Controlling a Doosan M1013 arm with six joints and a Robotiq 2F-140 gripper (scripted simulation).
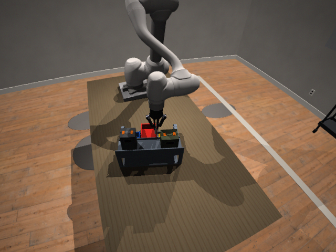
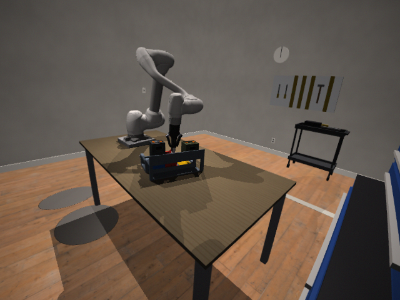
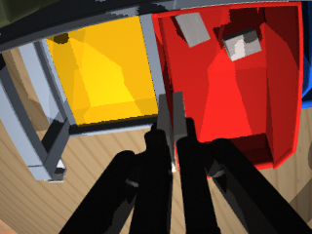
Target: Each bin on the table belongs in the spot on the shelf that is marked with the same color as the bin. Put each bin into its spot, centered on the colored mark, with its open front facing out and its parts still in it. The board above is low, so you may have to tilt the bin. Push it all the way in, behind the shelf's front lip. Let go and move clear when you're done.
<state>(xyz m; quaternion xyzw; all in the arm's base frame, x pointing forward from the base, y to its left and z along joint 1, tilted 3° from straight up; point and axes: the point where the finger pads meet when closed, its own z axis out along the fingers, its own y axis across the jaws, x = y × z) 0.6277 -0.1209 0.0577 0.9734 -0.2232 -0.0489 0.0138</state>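
My hand is 40 mm to the left of the red bin, 40 mm above it and 30 mm past it. Round my hand: green toolbox (160 mm ahead, 60 mm above); dark box (210 mm to the right, 70 mm above, 60 mm ahead); blue bin (160 mm to the right, 50 mm below, 30 mm behind).
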